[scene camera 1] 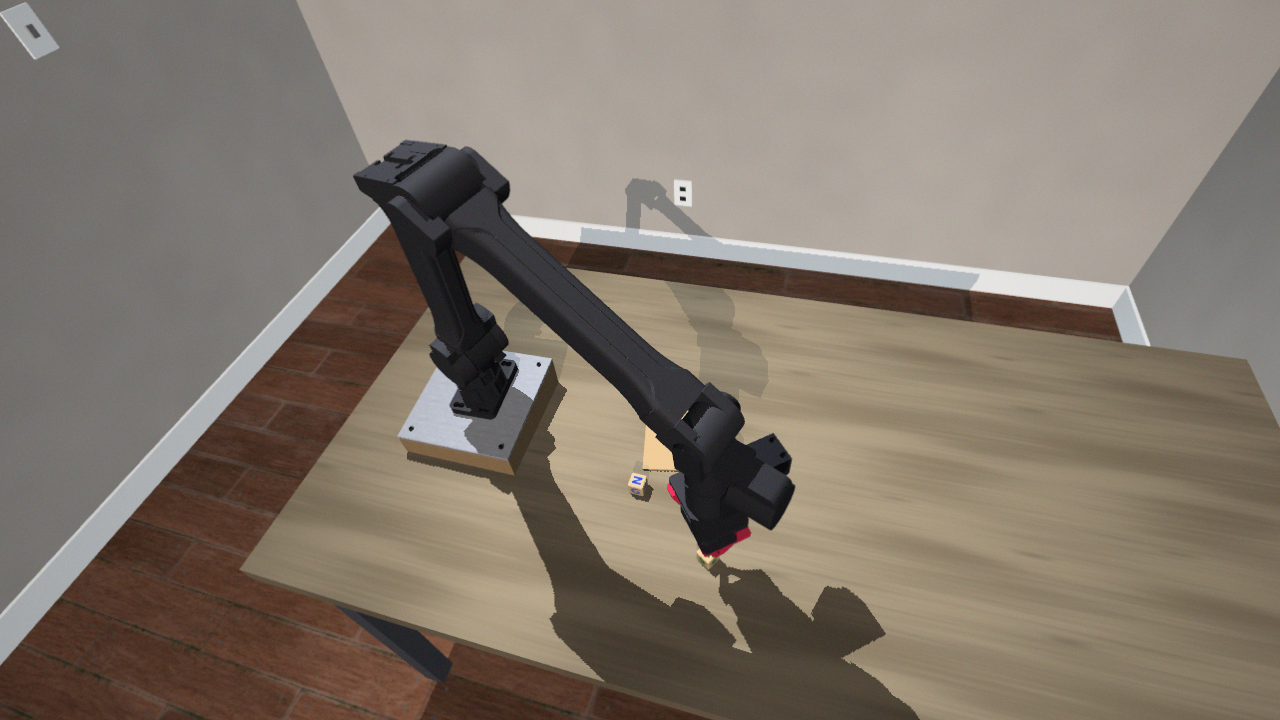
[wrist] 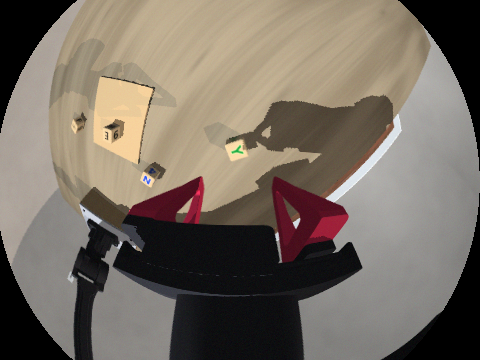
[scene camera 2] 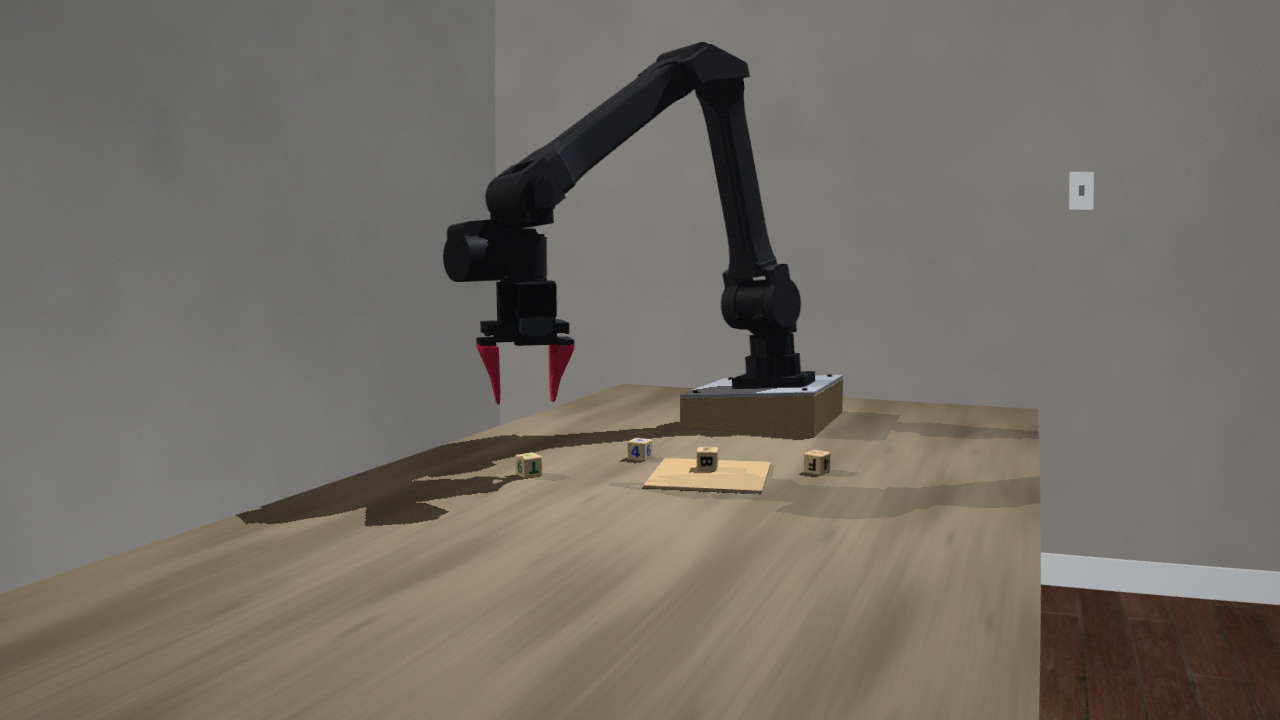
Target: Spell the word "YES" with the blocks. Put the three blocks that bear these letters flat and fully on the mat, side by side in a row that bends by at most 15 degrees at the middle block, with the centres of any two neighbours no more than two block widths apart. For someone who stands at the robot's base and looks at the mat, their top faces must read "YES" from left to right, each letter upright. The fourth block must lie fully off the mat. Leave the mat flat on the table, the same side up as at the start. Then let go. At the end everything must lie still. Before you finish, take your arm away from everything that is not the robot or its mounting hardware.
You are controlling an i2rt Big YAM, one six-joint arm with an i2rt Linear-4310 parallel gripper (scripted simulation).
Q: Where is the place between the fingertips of my gripper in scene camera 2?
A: At 525, 402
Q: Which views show my gripper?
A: Scene camera 1, the wrist view and scene camera 2: all of them.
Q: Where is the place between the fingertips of my gripper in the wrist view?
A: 238, 182
